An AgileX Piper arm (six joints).
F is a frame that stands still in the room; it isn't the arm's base.
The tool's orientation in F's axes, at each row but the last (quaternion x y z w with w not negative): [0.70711, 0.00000, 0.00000, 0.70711]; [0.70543, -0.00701, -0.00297, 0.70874]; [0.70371, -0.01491, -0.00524, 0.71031]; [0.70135, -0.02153, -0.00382, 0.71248]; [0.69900, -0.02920, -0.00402, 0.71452]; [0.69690, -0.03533, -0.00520, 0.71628]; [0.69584, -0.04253, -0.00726, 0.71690]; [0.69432, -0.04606, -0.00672, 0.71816]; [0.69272, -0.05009, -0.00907, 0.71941]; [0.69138, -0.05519, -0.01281, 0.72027]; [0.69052, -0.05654, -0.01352, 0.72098]
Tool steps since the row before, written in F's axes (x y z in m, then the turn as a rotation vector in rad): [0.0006, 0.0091, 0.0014, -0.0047, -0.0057, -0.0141]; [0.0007, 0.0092, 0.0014, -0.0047, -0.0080, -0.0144]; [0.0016, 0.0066, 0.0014, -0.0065, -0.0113, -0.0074]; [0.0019, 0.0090, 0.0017, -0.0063, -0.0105, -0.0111]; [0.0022, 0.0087, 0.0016, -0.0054, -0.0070, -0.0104]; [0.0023, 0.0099, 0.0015, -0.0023, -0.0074, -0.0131]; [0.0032, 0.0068, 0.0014, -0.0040, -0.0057, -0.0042]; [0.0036, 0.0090, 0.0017, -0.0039, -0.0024, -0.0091]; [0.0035, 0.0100, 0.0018, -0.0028, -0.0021, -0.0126]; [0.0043, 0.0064, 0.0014, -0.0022, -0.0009, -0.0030]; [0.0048, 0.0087, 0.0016, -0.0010, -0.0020, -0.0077]
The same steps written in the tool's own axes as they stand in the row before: [0.0006, 0.0014, -0.0091, -0.0047, -0.0141, 0.0057]; [0.0006, 0.0014, -0.0092, -0.0047, -0.0144, 0.0080]; [0.0014, 0.0014, -0.0066, -0.0063, -0.0074, 0.0114]; [0.0016, 0.0018, -0.0090, -0.0062, -0.0111, 0.0105]; [0.0018, 0.0017, -0.0088, -0.0054, -0.0104, 0.0070]; [0.0018, 0.0017, -0.0100, -0.0024, -0.0132, 0.0072]; [0.0028, 0.0015, -0.0070, -0.0038, -0.0042, 0.0059]; [0.0030, 0.0018, -0.0092, -0.0042, -0.0090, 0.0024]; [0.0028, 0.0020, -0.0102, -0.0034, -0.0125, 0.0019]; [0.0038, 0.0014, -0.0067, -0.0023, -0.0029, 0.0010]; [0.0040, 0.0017, -0.0091, -0.0013, -0.0077, 0.0018]
